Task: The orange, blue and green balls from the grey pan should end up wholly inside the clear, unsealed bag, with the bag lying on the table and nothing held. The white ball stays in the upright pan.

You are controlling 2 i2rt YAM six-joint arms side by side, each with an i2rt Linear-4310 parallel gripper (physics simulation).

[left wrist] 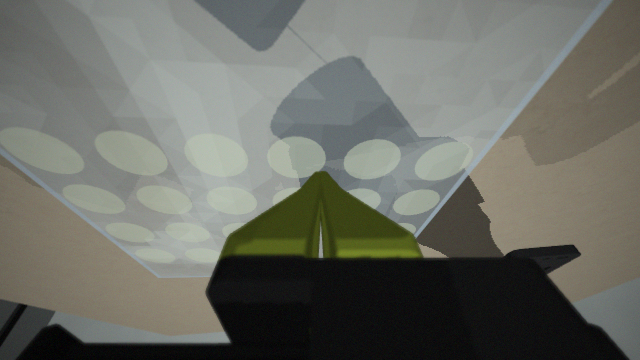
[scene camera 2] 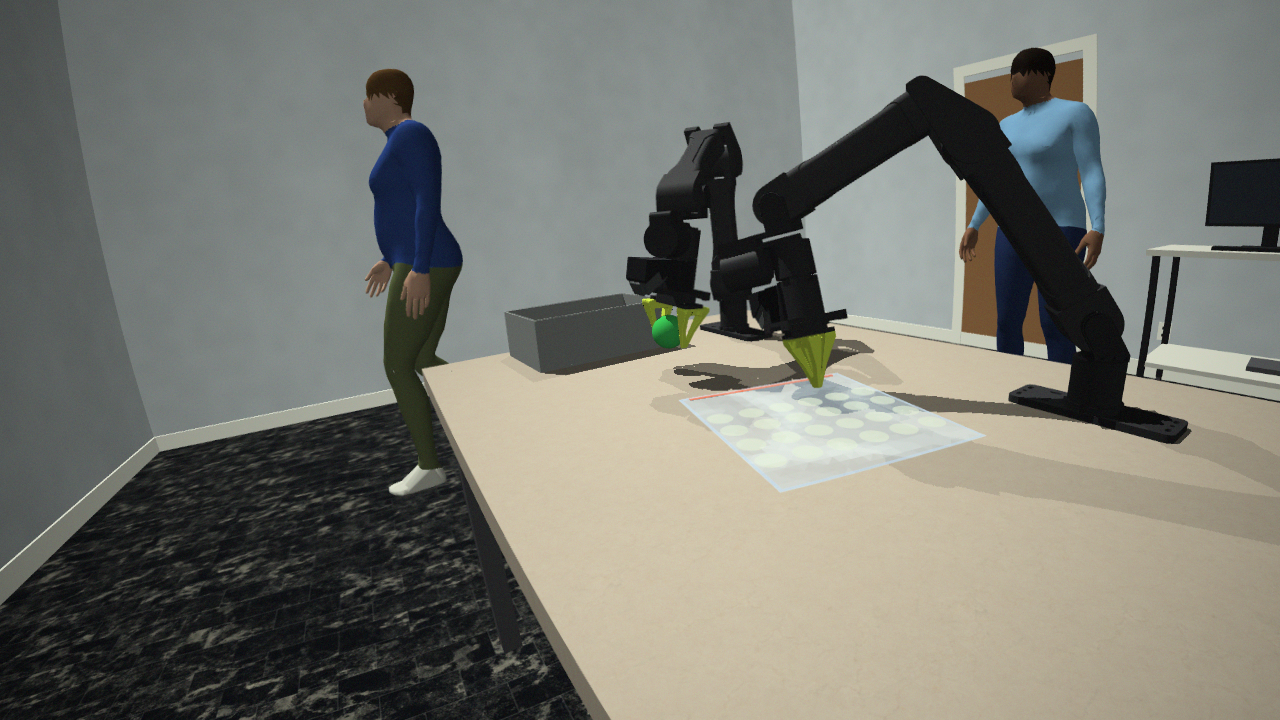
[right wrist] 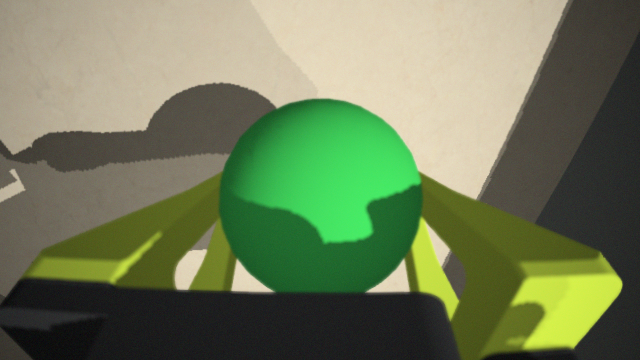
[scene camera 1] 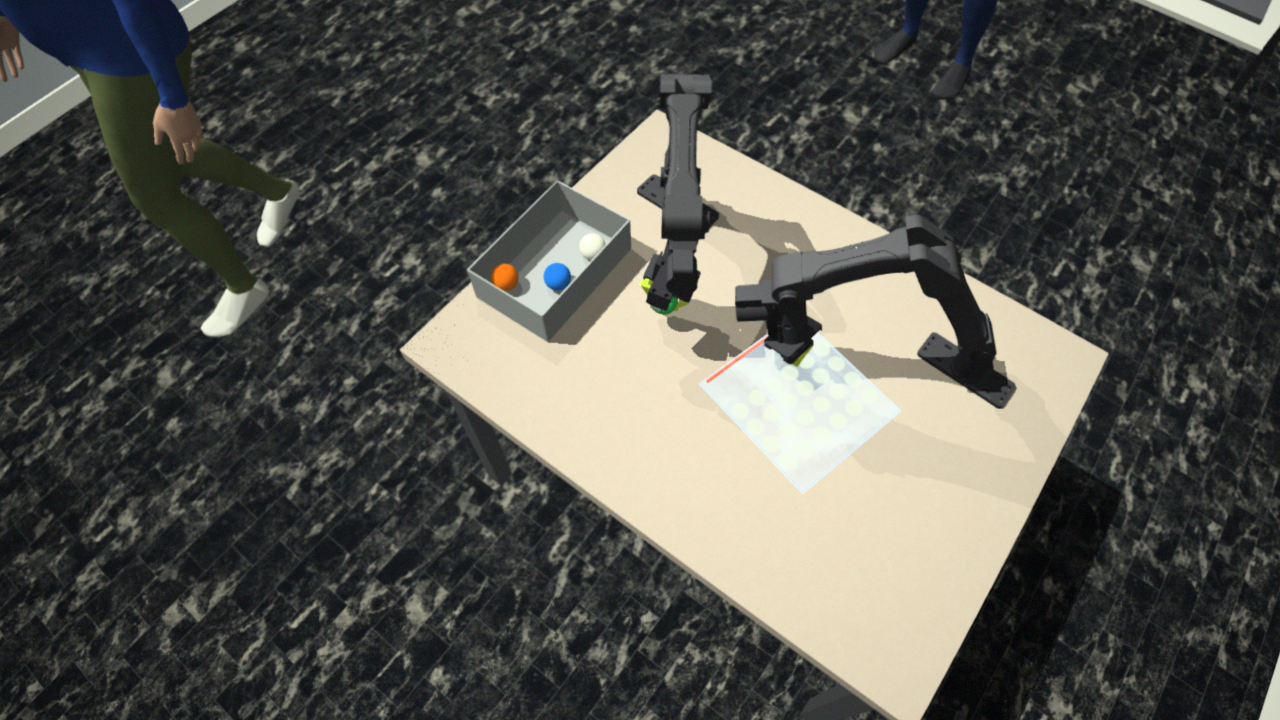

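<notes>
The grey pan (scene camera 1: 508, 308) (scene camera 2: 581, 344) stands upright, with the orange ball (scene camera 1: 505, 276), blue ball (scene camera 1: 556, 275) and white ball (scene camera 1: 590, 244) inside. The clear bag (scene camera 1: 805, 447) (scene camera 2: 787, 465) (left wrist: 165, 100) lies flat on the table, pale dots across it, an orange strip (scene camera 1: 735, 360) (scene camera 2: 747, 391) along one edge. My right gripper (scene camera 1: 665, 302) (scene camera 2: 666, 333) (right wrist: 320, 179) is shut on the green ball (scene camera 2: 664, 330) (right wrist: 322, 160), held above the table between pan and bag. My left gripper (scene camera 2: 817, 385) (left wrist: 320, 181) is shut and empty, tips low over the bag near its strip; contact is unclear.
The wooden table (scene camera 1: 626, 429) (scene camera 2: 626, 501) carries both arm bases. The left arm reaches over the bag's corner. Two human figures (scene camera 2: 407, 197) (scene camera 2: 1047, 161) stand beyond the table. A white desk (scene camera 2: 1190, 252) with a monitor stands at the far right of scene camera 2.
</notes>
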